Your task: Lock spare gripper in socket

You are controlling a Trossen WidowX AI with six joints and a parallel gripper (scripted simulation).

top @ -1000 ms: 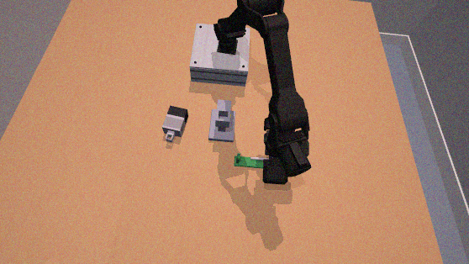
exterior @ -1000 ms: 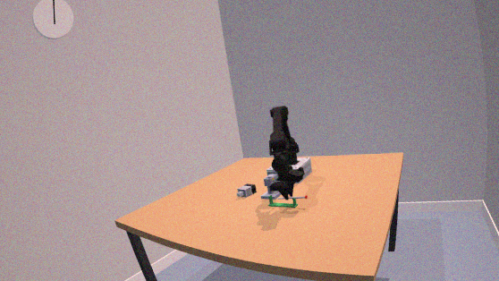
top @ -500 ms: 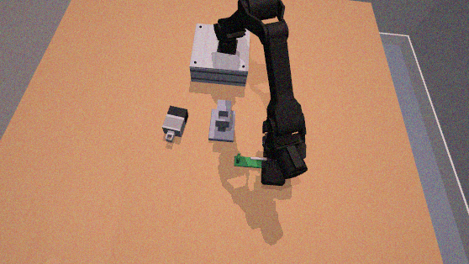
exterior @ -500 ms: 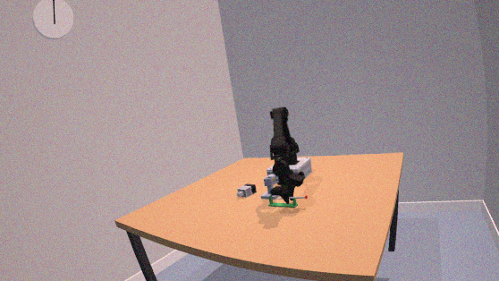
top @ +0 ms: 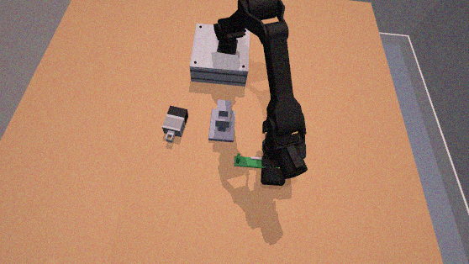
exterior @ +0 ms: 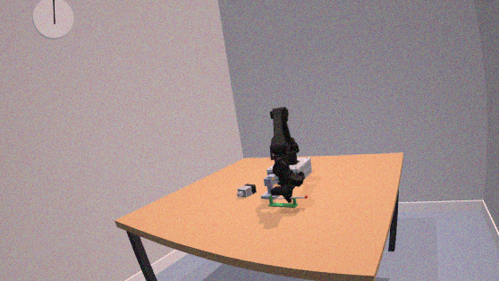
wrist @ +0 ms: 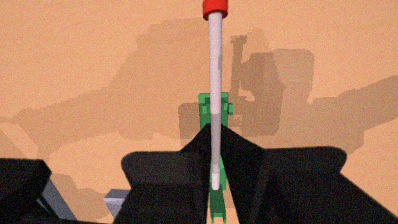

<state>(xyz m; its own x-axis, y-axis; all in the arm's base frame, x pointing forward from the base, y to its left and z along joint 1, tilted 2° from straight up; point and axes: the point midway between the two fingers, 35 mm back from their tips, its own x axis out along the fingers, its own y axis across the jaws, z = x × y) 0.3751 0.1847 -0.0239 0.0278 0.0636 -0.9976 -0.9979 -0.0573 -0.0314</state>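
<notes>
My gripper tip is now 40 mm to the left of the green mount and 10 mm below it. The rest, counted from my gripper tip: spare gripper: 70 mm behind, 310 mm to the right.
</notes>
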